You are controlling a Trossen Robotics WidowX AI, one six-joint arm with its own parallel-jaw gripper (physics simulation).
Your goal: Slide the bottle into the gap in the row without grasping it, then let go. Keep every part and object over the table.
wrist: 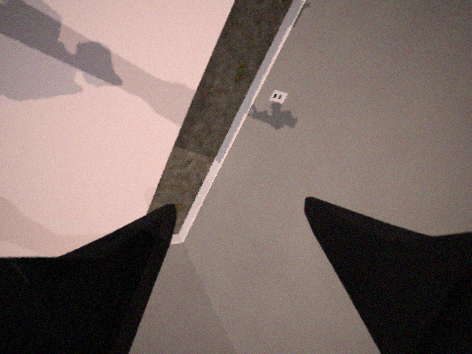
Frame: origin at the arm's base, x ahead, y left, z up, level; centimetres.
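Where they show: gripper, fingertip midpoint: (240, 207).
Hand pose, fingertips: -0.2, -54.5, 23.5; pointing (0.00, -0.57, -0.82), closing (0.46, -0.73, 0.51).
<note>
After its pixels a point has its place, as x, y, z.
My gripper (240, 207) @(-0.2, -54.5, 23.5) is open, with its two dark fingers wide apart at the lower left and lower right of the wrist view. No object shows between the fingertips. The bottle, the row and its gap do not show in this view, so where the gripper is relative to them cannot be told.
A pale pink surface (90, 165) @(-17.3, -49.2, -12.5) with grey shadows fills the left. A dark, mottled strip (212, 100) with a white edge (232, 137) runs diagonally beside it, its lower end near the left fingertip. A grey surface (380, 125) on the right bears a small white plate (278, 96) with dark slots.
</note>
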